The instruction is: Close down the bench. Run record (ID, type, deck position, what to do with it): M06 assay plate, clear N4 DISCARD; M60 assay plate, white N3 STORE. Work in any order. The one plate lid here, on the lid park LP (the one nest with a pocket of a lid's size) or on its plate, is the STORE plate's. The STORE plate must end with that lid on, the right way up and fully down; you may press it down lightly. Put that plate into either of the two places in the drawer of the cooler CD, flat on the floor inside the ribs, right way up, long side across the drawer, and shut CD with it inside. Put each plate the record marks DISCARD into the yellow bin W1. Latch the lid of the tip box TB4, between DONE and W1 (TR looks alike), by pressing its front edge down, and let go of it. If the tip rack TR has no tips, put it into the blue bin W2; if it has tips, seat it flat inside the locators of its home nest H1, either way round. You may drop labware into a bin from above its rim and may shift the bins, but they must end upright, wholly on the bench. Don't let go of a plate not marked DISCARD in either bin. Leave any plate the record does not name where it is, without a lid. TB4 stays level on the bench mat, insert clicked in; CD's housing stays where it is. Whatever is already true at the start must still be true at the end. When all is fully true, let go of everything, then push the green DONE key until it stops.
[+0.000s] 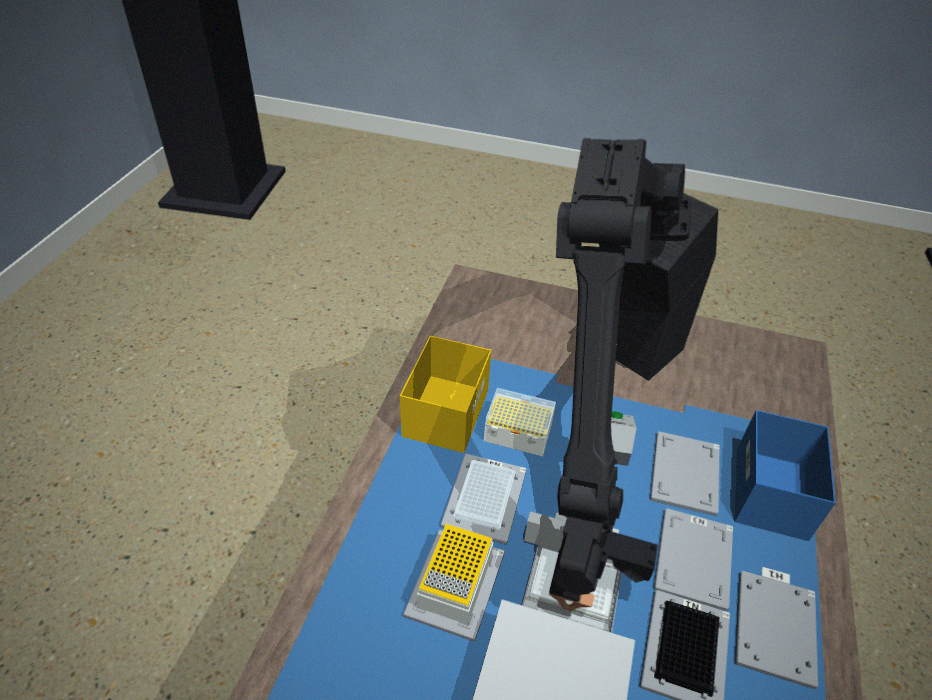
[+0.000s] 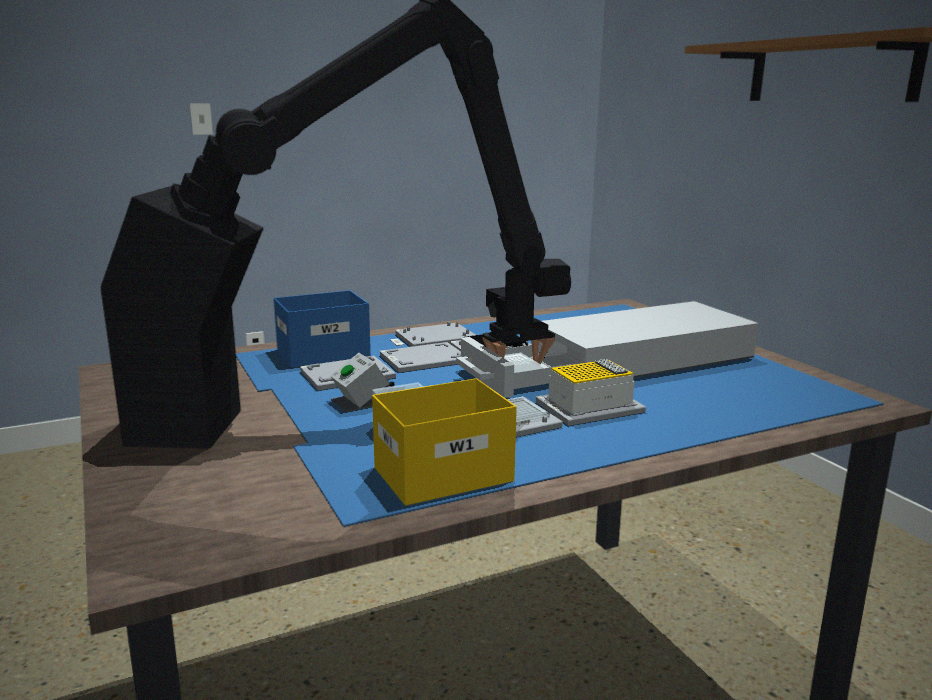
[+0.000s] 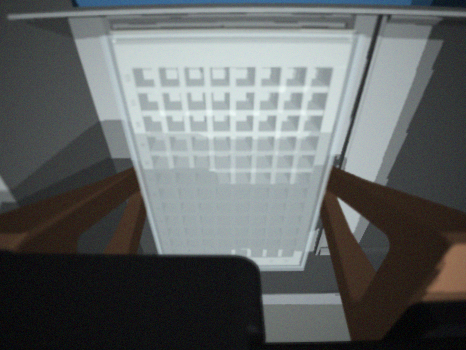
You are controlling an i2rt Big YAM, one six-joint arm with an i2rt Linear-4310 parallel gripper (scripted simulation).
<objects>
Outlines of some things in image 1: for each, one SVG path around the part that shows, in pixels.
A tip rack TR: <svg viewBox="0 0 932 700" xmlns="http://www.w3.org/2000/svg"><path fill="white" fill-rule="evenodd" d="M446 524L418 589L417 607L468 625L492 557L493 539Z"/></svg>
A yellow bin W1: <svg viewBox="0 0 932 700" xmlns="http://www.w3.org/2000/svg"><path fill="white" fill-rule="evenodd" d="M430 336L400 394L401 435L408 439L465 453L488 392L492 350Z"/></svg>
A blue bin W2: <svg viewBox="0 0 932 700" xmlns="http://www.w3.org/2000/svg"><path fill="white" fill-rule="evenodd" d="M756 410L737 448L735 522L809 541L836 504L829 428L824 425Z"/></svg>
A clear assay plate M06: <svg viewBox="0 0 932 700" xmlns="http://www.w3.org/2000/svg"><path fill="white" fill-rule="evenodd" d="M472 460L453 518L461 518L461 521L489 528L495 527L496 530L500 530L516 471Z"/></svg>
A clear plate lid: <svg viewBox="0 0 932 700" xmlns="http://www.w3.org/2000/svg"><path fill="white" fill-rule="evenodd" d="M605 566L602 577L598 579L596 590L591 592L595 594L593 606L591 608L578 608L578 610L608 619L617 569ZM542 548L530 595L559 604L556 599L549 595L558 552Z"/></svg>
</objects>
